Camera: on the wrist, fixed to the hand. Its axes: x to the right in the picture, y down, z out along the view.
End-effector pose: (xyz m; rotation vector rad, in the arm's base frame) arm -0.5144 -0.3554 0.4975 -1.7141 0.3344 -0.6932
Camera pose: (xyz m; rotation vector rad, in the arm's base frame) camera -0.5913 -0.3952 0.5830 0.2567 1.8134 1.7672
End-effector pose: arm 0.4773 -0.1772 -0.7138 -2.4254 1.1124 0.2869
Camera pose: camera 0.5299 -0.1635 -0.6049 -1.2052 -2.5393 -0.9676
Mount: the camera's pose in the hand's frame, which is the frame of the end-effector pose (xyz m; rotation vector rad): -0.0147 -0.0820 -0.0887 -0.0780 -0.3146 3.1195
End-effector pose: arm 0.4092 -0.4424 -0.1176 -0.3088 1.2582 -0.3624
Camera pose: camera 0.3123 -0.5126 -0.0954 1.4985 0.1918 2.2256
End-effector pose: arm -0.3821 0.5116 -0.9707 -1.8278 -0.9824 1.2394
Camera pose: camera -0.3180 0.5243 -0.8681 0.8126 -1.5622 -0.9906
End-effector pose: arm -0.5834 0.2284 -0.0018 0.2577 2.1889 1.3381
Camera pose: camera -0.6101 0.1149 -0.0367 -2.1507 0.3363 -0.7258
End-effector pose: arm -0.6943 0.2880 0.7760 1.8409 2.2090 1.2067
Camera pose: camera -0.7997 0.2279 0.7856 -1.9774 1.5829 0.0772
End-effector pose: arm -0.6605 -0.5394 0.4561 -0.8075 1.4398 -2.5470
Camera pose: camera -0.6786 -0.4217 0.4813 0.8041 0.5868 0.1861
